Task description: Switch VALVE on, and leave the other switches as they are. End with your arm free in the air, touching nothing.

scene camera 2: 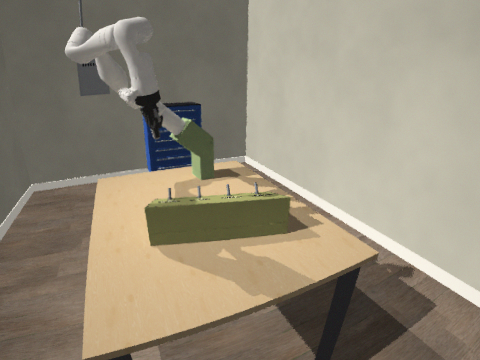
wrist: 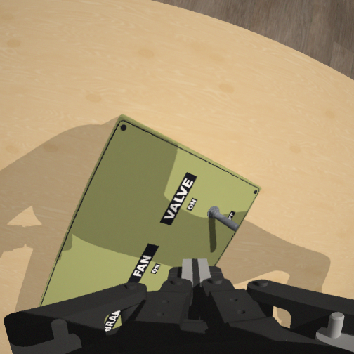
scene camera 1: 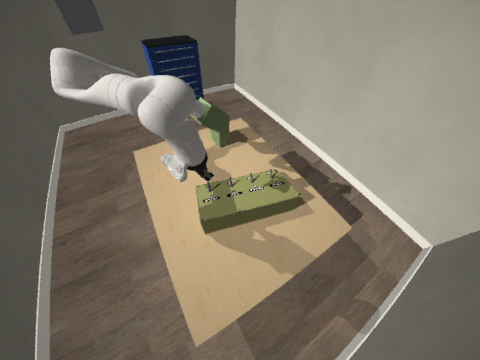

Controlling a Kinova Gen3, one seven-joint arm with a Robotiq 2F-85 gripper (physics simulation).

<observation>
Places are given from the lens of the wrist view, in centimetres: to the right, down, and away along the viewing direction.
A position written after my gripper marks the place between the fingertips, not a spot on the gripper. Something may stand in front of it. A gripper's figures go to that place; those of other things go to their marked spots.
my gripper (wrist: 194, 274): 1, 6, 16
switch box (wrist: 150, 201): -4, 4, 39
</observation>
